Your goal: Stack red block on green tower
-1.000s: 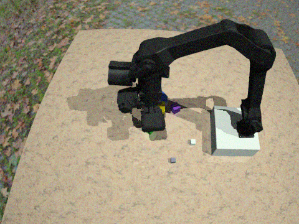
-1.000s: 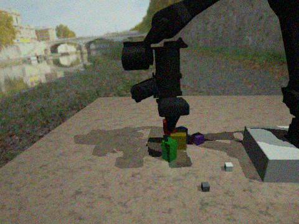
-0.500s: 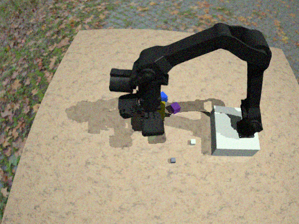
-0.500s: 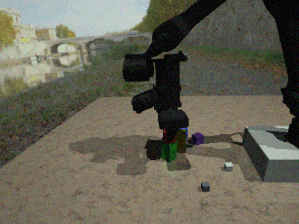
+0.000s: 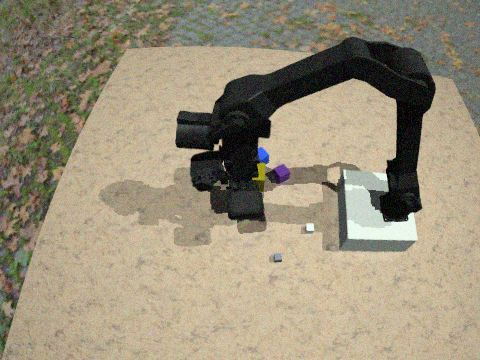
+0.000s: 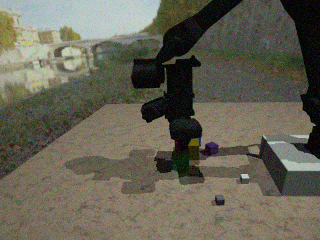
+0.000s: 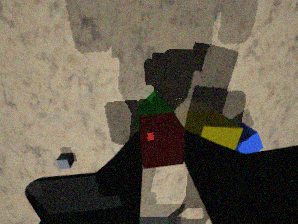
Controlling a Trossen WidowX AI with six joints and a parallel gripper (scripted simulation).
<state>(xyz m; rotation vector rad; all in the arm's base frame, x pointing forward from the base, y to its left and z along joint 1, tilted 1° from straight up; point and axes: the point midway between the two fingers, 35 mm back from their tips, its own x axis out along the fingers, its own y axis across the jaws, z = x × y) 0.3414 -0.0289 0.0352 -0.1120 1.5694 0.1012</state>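
The red block is 1 cm above my gripper tip. From my gripper tip the other things lie so: yellow block: 3 cm behind, 7 cm to the right, 4 cm below; blue block: 4 cm behind, 13 cm to the right, 5 cm below; purple block: 9 cm behind, 9 cm to the right, 5 cm below.
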